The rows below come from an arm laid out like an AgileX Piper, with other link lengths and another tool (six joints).
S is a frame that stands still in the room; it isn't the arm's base.
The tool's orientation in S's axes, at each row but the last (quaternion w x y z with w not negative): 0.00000, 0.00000, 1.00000, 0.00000; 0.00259, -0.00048, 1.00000, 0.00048; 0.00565, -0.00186, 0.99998, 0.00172; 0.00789, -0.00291, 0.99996, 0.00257; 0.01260, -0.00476, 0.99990, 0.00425; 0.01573, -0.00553, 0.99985, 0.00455; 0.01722, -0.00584, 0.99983, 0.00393; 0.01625, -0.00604, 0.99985, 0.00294; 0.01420, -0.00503, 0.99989, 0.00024; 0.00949, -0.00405, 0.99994, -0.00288; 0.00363, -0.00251, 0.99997, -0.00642; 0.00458, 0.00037, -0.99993, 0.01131
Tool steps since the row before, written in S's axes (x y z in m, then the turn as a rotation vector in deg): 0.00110, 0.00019, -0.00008, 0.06, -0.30, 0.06; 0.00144, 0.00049, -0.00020, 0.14, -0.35, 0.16; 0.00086, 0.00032, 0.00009, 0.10, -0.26, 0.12; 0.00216, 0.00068, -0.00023, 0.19, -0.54, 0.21; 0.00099, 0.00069, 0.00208, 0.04, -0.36, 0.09; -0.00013, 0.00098, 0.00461, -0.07, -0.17, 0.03; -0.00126, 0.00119, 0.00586, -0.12, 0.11, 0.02; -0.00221, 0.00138, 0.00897, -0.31, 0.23, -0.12; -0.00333, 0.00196, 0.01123, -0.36, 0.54, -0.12; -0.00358, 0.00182, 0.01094, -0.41, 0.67, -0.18; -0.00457, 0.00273, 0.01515, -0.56, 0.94, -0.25; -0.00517, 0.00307, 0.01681, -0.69, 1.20, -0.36
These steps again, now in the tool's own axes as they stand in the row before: -0.00110, 0.00019, 0.00008, -0.06, -0.30, -0.06; -0.00144, 0.00049, 0.00021, -0.14, -0.35, -0.16; -0.00086, 0.00032, -0.00008, -0.10, -0.26, -0.12; -0.00216, 0.00067, 0.00027, -0.19, -0.54, -0.21; -0.00105, 0.00070, -0.00205, -0.04, -0.36, -0.09; -0.00003, 0.00102, -0.00460, 0.07, -0.17, -0.03; 0.00104, 0.00125, -0.00589, 0.12, 0.11, -0.02; 0.00190, 0.00146, -0.00903, 0.31, 0.23, 0.11; 0.00299, 0.00200, -0.01132, 0.36, 0.54, 0.11; 0.00336, 0.00178, -0.01102, 0.41, 0.67, 0.17; 0.00445, 0.00256, -0.01522, 0.56, 0.95, 0.23; 0.00532, 0.00269, -0.01683, 0.69, 1.21, 0.34
